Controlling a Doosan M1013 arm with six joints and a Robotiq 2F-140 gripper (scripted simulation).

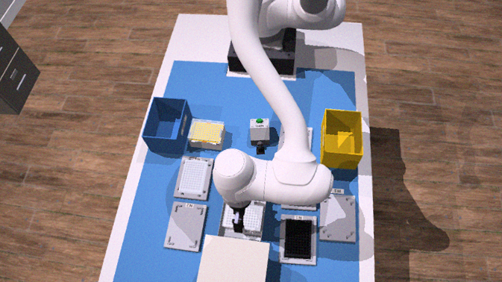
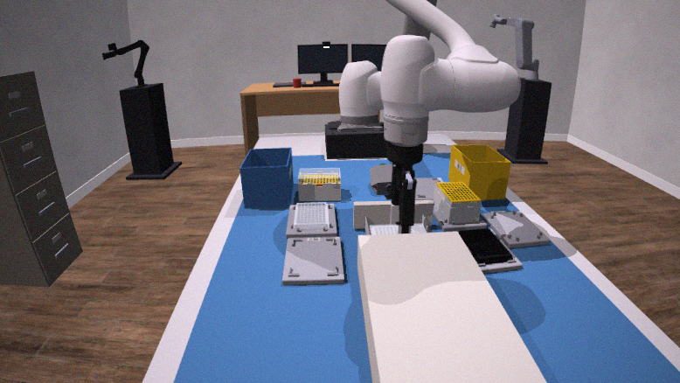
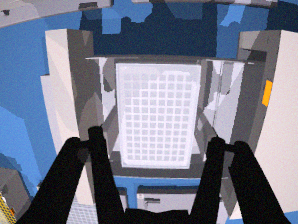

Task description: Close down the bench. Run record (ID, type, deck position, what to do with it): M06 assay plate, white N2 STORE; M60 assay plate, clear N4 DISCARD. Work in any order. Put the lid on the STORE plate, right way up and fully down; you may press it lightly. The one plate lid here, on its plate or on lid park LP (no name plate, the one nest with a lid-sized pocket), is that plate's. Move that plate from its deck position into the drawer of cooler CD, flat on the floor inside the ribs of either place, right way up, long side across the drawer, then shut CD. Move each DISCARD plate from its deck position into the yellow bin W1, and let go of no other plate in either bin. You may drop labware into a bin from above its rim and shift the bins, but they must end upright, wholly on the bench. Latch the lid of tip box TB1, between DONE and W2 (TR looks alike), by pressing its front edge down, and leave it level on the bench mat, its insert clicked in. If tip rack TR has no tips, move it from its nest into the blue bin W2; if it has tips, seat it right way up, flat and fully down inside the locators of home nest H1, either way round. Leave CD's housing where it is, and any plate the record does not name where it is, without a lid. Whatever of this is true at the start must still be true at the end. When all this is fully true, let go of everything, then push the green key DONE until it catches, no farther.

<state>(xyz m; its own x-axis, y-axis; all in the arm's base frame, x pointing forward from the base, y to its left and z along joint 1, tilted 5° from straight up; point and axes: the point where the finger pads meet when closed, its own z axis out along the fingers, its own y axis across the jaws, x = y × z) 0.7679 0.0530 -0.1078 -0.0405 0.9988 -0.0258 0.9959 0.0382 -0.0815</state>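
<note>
The clear plate lid is 10 mm below my hand. Round my hand: white plate M06: 20 mm below; cooler CD: 170 mm ahead, 10 mm to the left, 10 mm below; cooler CD's drawer: 40 mm ahead, 20 mm below.
</note>
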